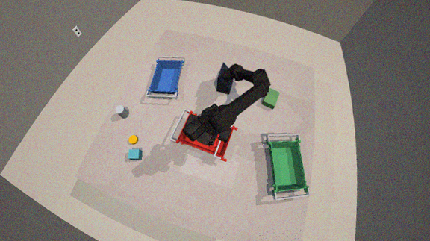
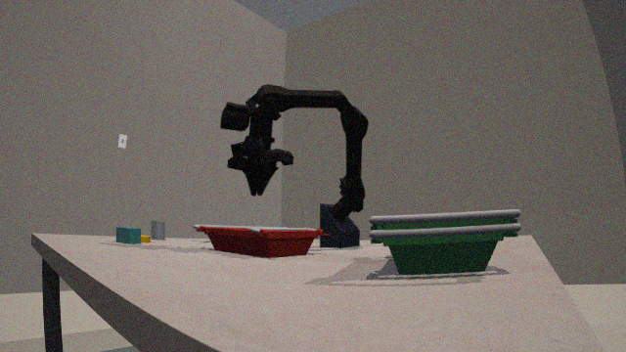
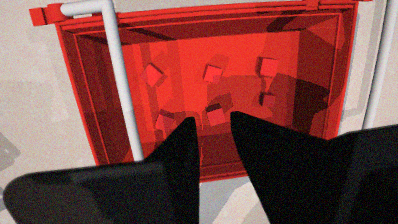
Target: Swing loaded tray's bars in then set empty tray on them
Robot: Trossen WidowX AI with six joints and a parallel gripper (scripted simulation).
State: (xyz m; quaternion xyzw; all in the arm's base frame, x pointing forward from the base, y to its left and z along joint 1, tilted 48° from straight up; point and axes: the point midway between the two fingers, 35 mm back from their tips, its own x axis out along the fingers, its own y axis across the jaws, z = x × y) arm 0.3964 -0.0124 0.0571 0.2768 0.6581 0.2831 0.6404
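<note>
The blue tray is 310 mm behind my gripper tip, 400 mm to the right of it and 100 mm below it. From my gripper tip the other things lie so: yellow disc 140 mm ahead, 400 mm to the right, 130 mm below; teal block 210 mm ahead, 340 mm to the right, 120 mm below; green block 410 mm behind, 280 mm to the left, 120 mm below.
</note>
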